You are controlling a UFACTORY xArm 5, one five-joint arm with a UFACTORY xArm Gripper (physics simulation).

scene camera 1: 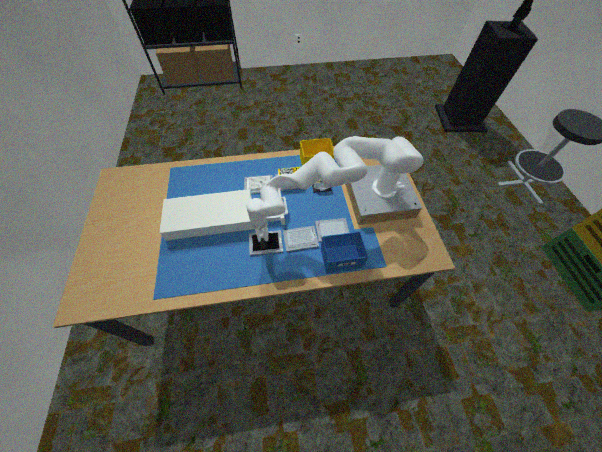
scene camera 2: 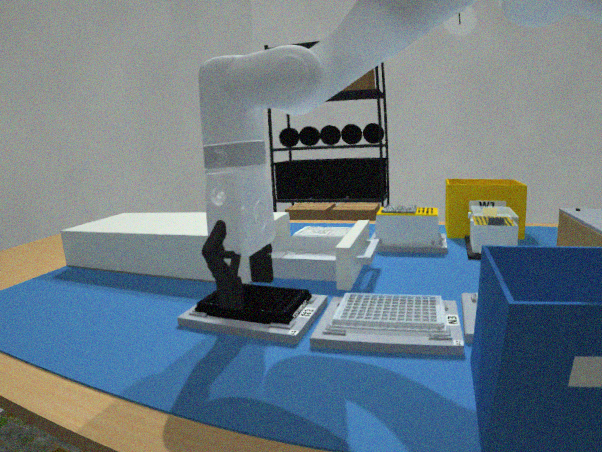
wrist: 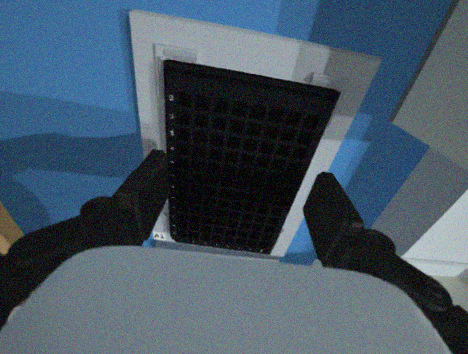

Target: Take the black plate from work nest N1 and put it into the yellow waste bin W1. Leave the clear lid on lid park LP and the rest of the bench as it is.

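Where they show: gripper, between the fingertips: [scene camera 1: 263, 240] [scene camera 2: 248, 293] [wrist: 240, 181]; arm's base, origin of its link: [scene camera 1: 384, 188].
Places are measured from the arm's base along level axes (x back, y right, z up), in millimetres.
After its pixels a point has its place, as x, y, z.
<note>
The black plate [scene camera 1: 273, 243] @[-571, -309, -63] [scene camera 2: 280, 300] @[-573, -291, -61] [wrist: 240, 145] @[-641, -301, -61] lies in work nest N1 [scene camera 1: 265, 253] @[-607, -357, -78] [scene camera 2: 230, 327] @[-604, -356, -76] [wrist: 215, 34] @[-685, -327, -74], a light grey frame on the blue mat. My gripper [scene camera 1: 262, 239] @[-619, -294, -58] [scene camera 2: 246, 291] @[-619, -294, -58] [wrist: 240, 181] @[-619, -294, -58] is open and points down over the plate. In the wrist view its fingers stand on either side of the plate's long edges, nearer the A1 end, with nothing held. The yellow waste bin W1 [scene camera 1: 316, 144] @[-354, 331, -3] [scene camera 2: 457, 215] @[-408, 191, -35] stands at the back of the bench, near the robot base. I cannot tell the clear lid or lid park LP for certain; no LP label is legible.
A pale gridded plate [scene camera 1: 301, 237] @[-434, -271, -66] [scene camera 2: 390, 310] @[-437, -277, -60] sits in the neighbouring nest. A blue bin [scene camera 1: 344, 252] @[-223, -342, -82] [scene camera 2: 540, 340] @[-294, -447, 10] stands farther right. A long white box [scene camera 1: 207, 212] @[-903, -175, -3] [scene camera 2: 135, 245] @[-891, -259, -25] lies behind N1. A yellow-topped white rack [scene camera 2: 406, 230] @[-498, 66, -46] stands toward the back.
</note>
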